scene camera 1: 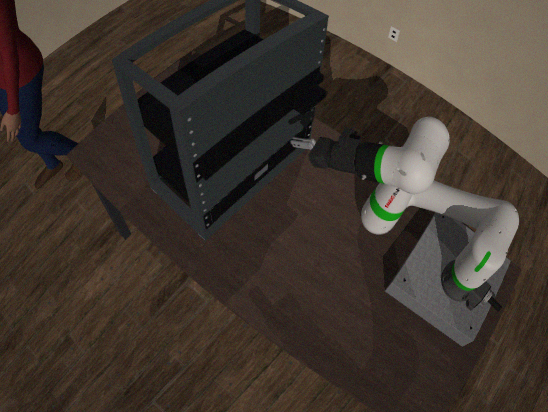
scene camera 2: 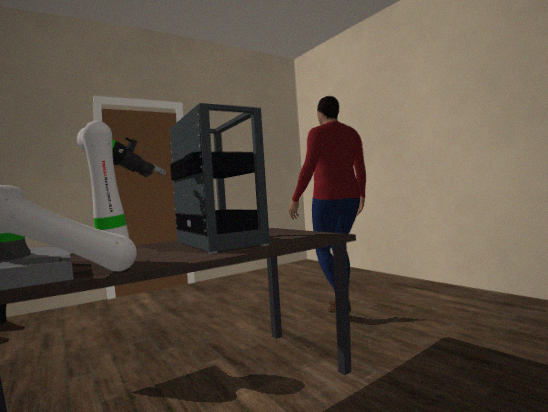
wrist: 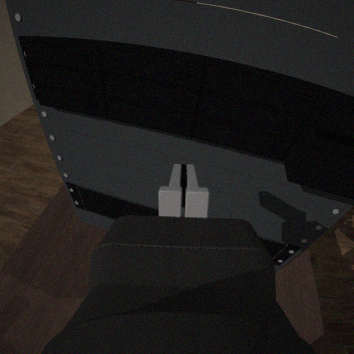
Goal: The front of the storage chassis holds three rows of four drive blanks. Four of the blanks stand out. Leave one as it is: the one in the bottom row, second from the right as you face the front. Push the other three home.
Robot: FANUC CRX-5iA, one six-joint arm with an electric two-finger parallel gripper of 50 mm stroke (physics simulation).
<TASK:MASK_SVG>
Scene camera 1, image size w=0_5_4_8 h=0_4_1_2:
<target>rack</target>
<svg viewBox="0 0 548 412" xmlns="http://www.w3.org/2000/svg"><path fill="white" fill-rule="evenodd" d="M298 0L273 0L305 15L305 17L265 39L260 38L261 0L245 0L244 30L194 59L161 83L133 64L133 62L184 29L238 0L210 0L154 31L112 59L128 120L151 189L205 241L306 150L293 147L290 142L293 137L311 139L315 106L327 94L327 91L321 88L319 84L323 82L324 75L321 74L321 66L329 16ZM145 128L166 145L155 156L152 156ZM133 81L147 91L139 99L137 99Z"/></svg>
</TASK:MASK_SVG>
